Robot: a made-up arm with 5 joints. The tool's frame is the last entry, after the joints.
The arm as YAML. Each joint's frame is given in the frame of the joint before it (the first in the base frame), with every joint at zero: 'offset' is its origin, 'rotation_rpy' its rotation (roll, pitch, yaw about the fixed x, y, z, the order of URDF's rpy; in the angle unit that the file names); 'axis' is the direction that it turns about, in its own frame. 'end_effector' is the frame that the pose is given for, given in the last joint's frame.
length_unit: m
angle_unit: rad
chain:
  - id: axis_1
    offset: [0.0, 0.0, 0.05]
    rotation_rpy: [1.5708, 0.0, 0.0]
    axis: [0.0, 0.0, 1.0]
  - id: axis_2
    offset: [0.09, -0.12, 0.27]
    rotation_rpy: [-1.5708, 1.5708, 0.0]
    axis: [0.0, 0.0, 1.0]
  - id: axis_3
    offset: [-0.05, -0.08, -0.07]
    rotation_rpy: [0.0, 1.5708, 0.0]
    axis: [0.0, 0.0, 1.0]
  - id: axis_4
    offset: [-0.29, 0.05, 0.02]
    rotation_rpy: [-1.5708, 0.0, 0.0]
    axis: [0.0, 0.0, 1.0]
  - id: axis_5
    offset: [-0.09, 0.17, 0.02]
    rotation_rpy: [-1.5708, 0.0, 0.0]
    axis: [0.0, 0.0, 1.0]
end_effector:
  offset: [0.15, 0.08, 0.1]
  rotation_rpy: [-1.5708, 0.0, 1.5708]
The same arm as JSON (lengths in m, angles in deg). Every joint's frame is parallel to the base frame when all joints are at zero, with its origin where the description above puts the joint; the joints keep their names.
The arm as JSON. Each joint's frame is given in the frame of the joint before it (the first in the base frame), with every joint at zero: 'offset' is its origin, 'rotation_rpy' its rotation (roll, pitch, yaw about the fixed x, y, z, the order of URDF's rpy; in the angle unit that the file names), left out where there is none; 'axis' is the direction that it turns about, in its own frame. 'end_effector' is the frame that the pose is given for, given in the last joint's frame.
{
  "length_unit": "m",
  "angle_unit": "deg",
  "chain": [
    {
      "id": "axis_1",
      "offset": [
        0.0,
        0.0,
        0.05
      ],
      "axis": "-y"
    },
    {
      "id": "axis_2",
      "offset": [
        0.09,
        -0.27,
        -0.12
      ],
      "axis": "+z"
    },
    {
      "id": "axis_3",
      "offset": [
        0.08,
        -0.05,
        -0.07
      ],
      "axis": "+y"
    },
    {
      "id": "axis_4",
      "offset": [
        -0.05,
        0.02,
        0.29
      ],
      "axis": "-x"
    },
    {
      "id": "axis_5",
      "offset": [
        -0.02,
        -0.17,
        0.09
      ],
      "axis": "-y"
    }
  ],
  "end_effector": {
    "offset": [
      0.08,
      -0.1,
      -0.15
    ],
    "rotation_rpy": [
      0.0,
      0.0,
      0.0
    ]
  }
}

